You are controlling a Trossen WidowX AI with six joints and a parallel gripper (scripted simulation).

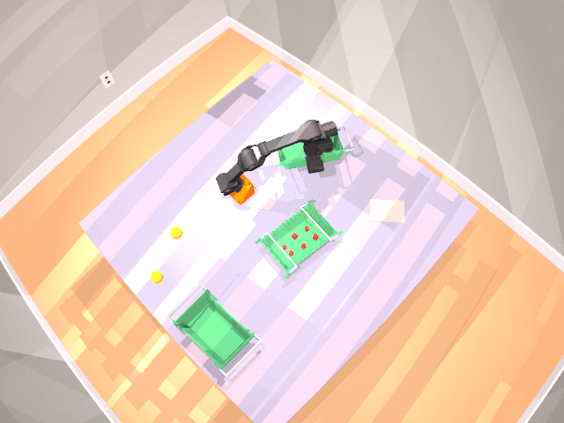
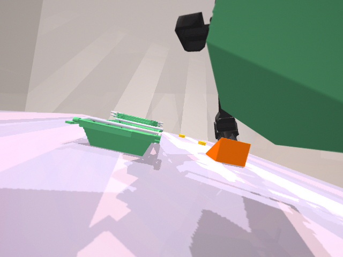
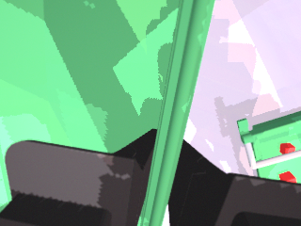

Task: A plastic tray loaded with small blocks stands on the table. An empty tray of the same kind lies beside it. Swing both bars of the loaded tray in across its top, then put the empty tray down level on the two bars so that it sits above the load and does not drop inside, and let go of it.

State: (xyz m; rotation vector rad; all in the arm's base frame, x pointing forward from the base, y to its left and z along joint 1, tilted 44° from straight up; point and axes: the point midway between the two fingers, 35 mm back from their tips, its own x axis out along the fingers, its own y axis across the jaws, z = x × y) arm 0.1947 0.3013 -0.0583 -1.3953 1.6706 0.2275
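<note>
Right now my gripper tip is 7 cm past the tray and 4 cm to the right of it. Round my gripper tip: pale patch 31 cm ahead, 14 cm to the left, 17 cm below.
</note>
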